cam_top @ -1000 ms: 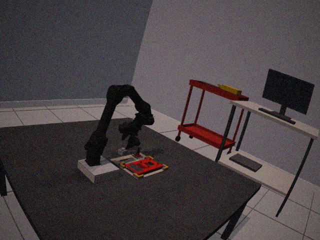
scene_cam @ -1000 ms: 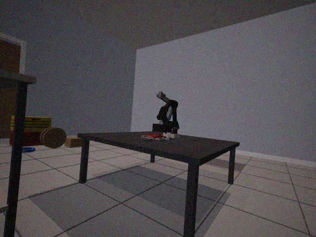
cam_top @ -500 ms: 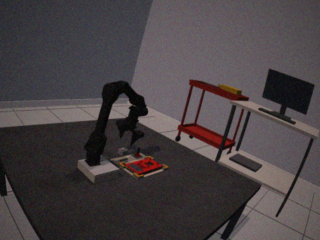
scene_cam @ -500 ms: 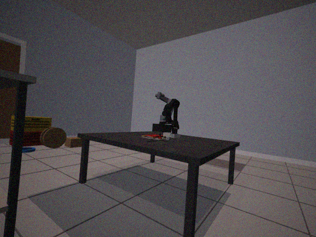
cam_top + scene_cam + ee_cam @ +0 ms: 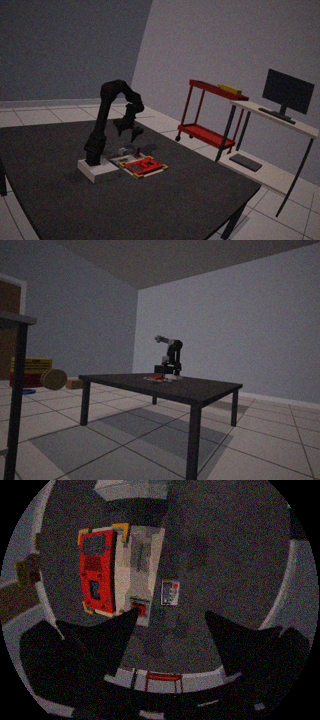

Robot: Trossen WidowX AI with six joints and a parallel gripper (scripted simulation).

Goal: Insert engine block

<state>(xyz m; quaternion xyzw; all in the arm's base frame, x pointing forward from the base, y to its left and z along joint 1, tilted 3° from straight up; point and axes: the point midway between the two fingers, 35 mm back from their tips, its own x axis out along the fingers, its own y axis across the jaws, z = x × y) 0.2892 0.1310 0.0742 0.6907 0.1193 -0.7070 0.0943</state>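
My gripper tip is now 80 mm above the grey engine block.
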